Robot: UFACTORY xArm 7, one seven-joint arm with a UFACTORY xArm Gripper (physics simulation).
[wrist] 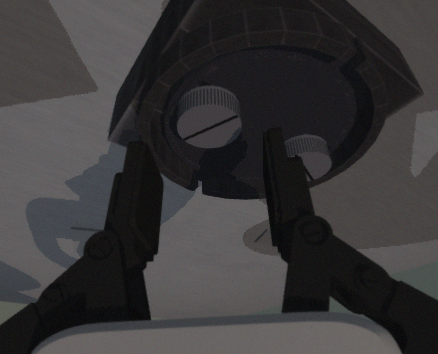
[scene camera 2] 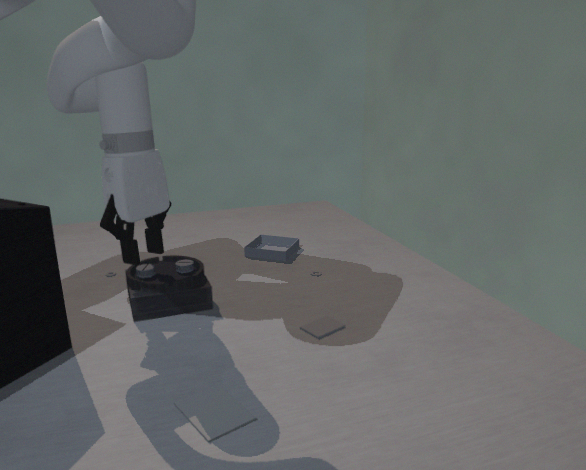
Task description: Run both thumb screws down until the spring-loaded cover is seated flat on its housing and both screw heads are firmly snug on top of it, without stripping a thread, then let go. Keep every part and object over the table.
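Places are measured from the arm's base along level axes (x ahead, y left, z up), in centimetres.
Where they show: gripper, between the fingertips: (wrist: 208,156) (scene camera 2: 144,258).
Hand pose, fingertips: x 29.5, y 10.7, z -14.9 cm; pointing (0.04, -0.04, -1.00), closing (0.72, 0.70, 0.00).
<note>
Each offset is from my fingertips to the top centre of the thing. "spot": to the spot under its first point.
The dark housing @[dx +3.2, dy +0.2, dz -2.3 cm] (scene camera 2: 172,303) (wrist: 395,75) stands on the table, with a round rim around the dark cover @[dx +3.2, dy +0.2, dz -2.9 cm] (scene camera 2: 164,271) (wrist: 295,85). In the scene view, the left screw @[dx +0.0, dy +0.1, dz -1.6 cm] (scene camera 2: 145,271) and the right screw @[dx +6.4, dy +0.4, dz -1.7 cm] (scene camera 2: 184,266) are pale slotted heads inside the rim. In the wrist view, a larger-looking screw (wrist: 209,120) and a smaller-looking screw (wrist: 312,159) show knurled sides; the right finger partly hides the smaller one. Whether the heads touch the cover, or the cover is seated, I cannot tell. My gripper (scene camera 2: 143,256) (wrist: 208,156) is partly open and empty, above the housing's back left.
A large black box (scene camera 2: 30,280) stands at the left. A shallow grey tray @[dx +26.5, dy +17.7, dz -5.9 cm] (scene camera 2: 272,254) is behind and right of the housing. Small rings @[dx -6.4, dy +14.8, dz -7.7 cm] (scene camera 2: 111,274) @[dx +30.8, dy +3.1, dz -7.7 cm] (scene camera 2: 316,274) lie on either side. A thin flat plate @[dx +24.3, dy -16.8, dz -7.6 cm] (scene camera 2: 322,326) lies at the right, and a thin corner outline @[spot: dx +6.8, dy -35.3, dz -7.8 cm] (scene camera 2: 232,431) in front.
</note>
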